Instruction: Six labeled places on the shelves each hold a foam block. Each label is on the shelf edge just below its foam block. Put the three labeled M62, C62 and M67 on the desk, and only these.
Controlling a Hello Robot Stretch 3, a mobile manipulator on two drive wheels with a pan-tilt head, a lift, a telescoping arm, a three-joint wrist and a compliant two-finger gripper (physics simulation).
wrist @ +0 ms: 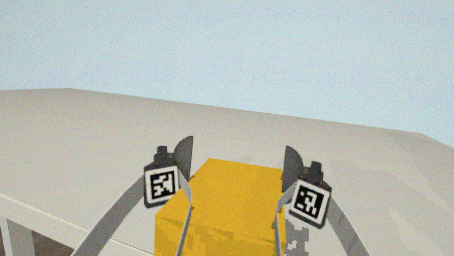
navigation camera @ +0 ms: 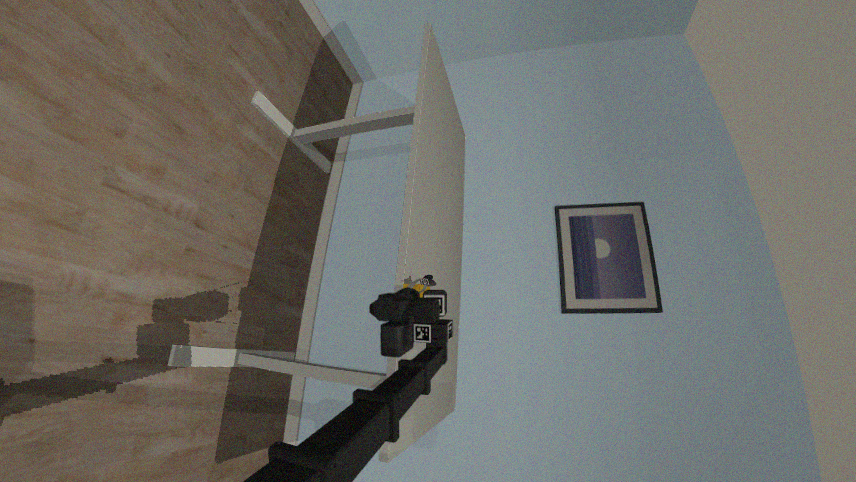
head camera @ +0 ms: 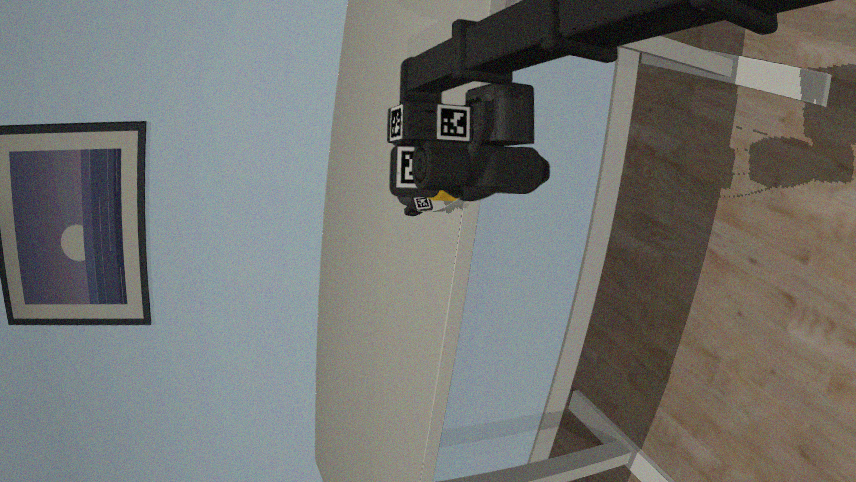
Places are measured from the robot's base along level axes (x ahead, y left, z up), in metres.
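Pixels of known places: gripper, fingertip midpoint: (wrist: 238, 159).
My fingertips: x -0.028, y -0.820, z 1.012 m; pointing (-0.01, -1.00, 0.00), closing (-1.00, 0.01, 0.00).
Behind a point stands the place of what it marks.
A yellow foam block (head camera: 443, 195) {z 0.995, x 0.003, y -0.742 m} (navigation camera: 412, 289) (wrist: 232, 195) {z 1.007, x -0.026, y -0.771 m} is between the two fingers of my gripper (head camera: 437, 205) (navigation camera: 418, 282) (wrist: 238, 159) {z 1.011, x -0.028, y -0.820 m}, which is shut on it. In the head and navigation views the wrist hides most of the block. The gripper and block are over the pale desk top (head camera: 383, 335) {z 0.950, x 0.259, y -1.096 m} (navigation camera: 440, 179) {z 0.950, x 0.396, y -1.174 m} (wrist: 100, 130) {z 0.950, x 0.239, y -1.075 m}; in the wrist view the desk surface spreads beyond and on both sides of the block. The block's lower part is cut off, so I cannot tell whether it touches the desk. The shelves, their labels and the other blocks do not show.
The black arm (head camera: 509, 44) {z 1.115, x -0.095, y -0.372 m} (navigation camera: 353, 431) {z 1.112, x -0.088, y -0.251 m} reaches over the desk's near part. White desk legs (head camera: 766, 77) (navigation camera: 203, 356) stand on the wood floor (head camera: 766, 269) {z 0.000, x 0.157, y -0.922 m} (navigation camera: 119, 179) {z 0.000, x 0.344, y -0.530 m}. A framed picture (head camera: 71, 227) {z 1.645, x 0.081, y -1.591 m} (navigation camera: 611, 257) {z 1.680, x 0.077, y -1.589 m} hangs on the blue wall (head camera: 239, 239) {z 1.169, x 0.120, y -1.625 m} (navigation camera: 509, 149) {z 1.212, x 0.730, y -1.800 m} (wrist: 225, 50) {z 1.169, x 0.045, y -1.604 m} behind the desk.
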